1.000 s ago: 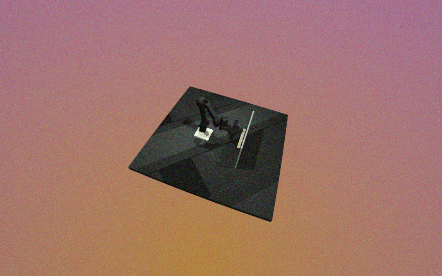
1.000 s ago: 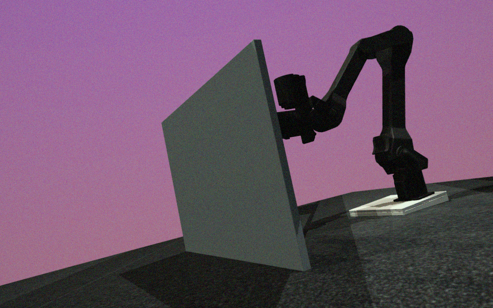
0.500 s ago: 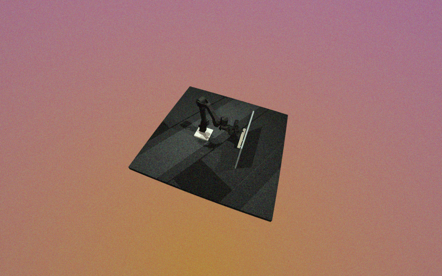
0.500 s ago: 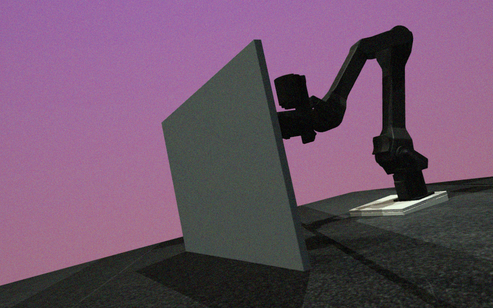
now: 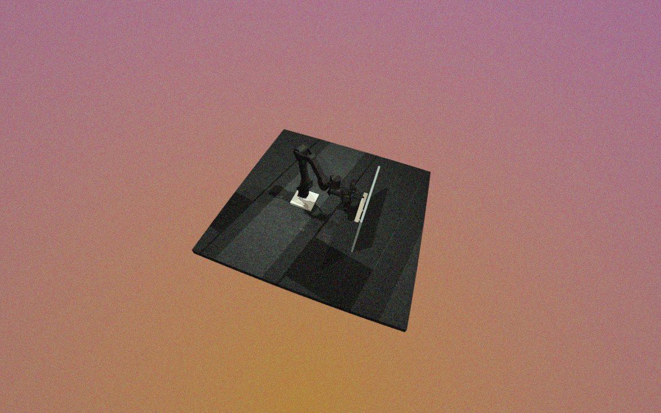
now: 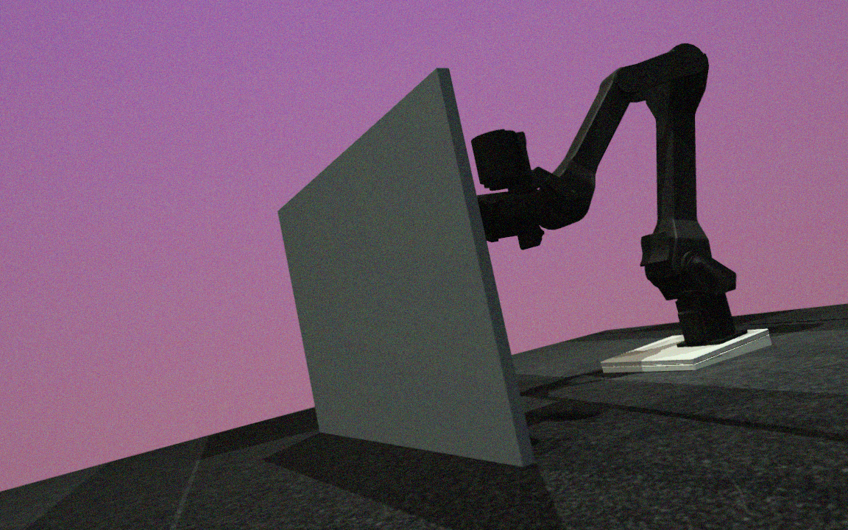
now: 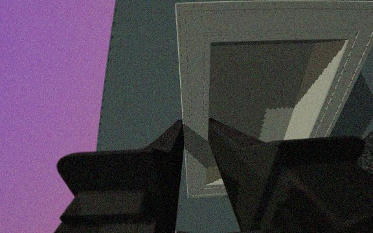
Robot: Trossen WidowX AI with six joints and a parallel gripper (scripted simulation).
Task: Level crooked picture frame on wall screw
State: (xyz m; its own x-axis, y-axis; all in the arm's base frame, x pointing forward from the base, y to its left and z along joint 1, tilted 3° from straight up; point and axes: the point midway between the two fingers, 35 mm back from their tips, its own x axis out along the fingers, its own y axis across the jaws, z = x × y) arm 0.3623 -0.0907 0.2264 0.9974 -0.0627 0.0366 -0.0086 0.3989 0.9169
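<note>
The picture frame is 1 cm ahead of my gripper tip, 2 cm to the right of it and 5 cm below it. The rest, counted from my gripper tip: wall panel (2 cm ahead, 7 cm below).
</note>
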